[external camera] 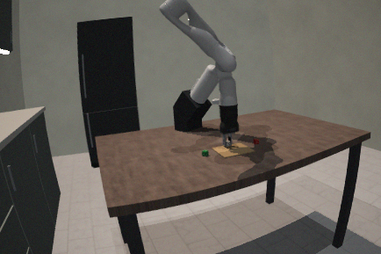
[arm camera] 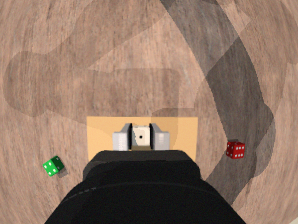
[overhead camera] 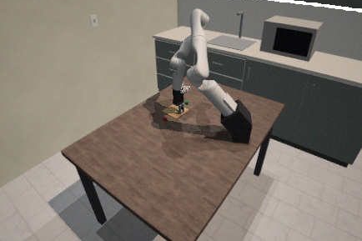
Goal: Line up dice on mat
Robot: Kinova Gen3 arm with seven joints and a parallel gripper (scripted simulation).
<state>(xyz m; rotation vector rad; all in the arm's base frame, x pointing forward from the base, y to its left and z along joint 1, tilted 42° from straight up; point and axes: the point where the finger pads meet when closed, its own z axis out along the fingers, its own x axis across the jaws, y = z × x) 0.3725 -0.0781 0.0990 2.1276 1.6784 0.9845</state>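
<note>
Now: the white die 10 mm below my hand. The rest, counted from my hand: red die (50 mm ahead, 130 mm to the left, 20 mm below); then green die (30 mm ahead, 130 mm to the right, 20 mm below); then tan mat (50 mm ahead, 10 mm to the right, 30 mm below).
</note>
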